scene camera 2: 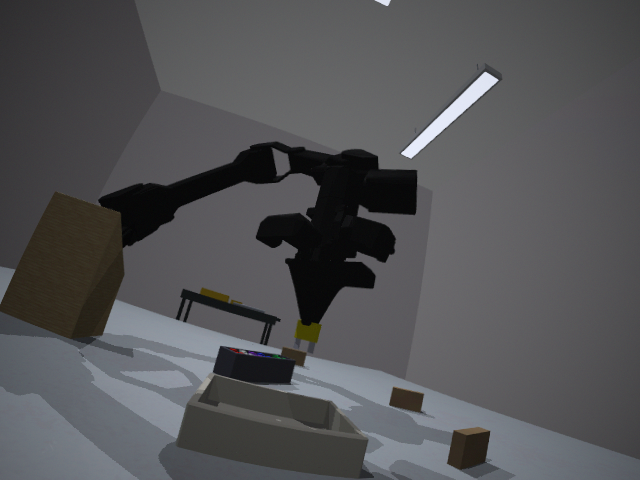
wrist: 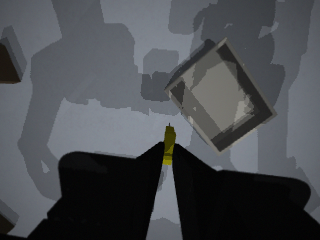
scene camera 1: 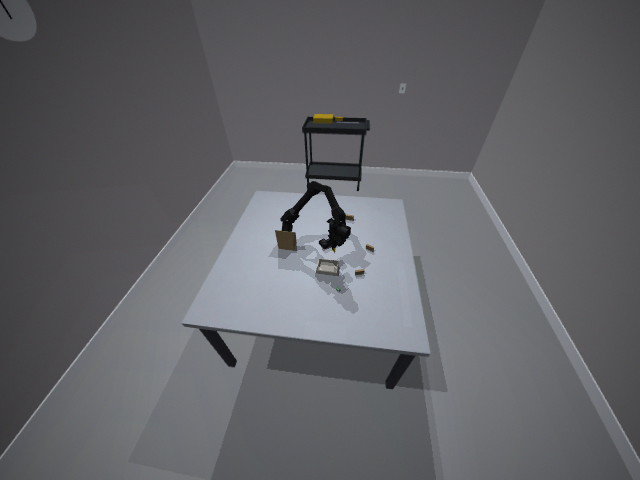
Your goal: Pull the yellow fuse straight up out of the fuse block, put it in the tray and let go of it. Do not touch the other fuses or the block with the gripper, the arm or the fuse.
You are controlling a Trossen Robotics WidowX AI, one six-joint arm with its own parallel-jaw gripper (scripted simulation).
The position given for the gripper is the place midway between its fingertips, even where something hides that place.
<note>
The gripper (scene camera 2: 308,326) carries a yellow fuse. Also in view: a tray (scene camera 2: 229,418).
The gripper shows as well in the wrist view (wrist: 168,147). The tray also shows in the wrist view (wrist: 218,95).
</note>
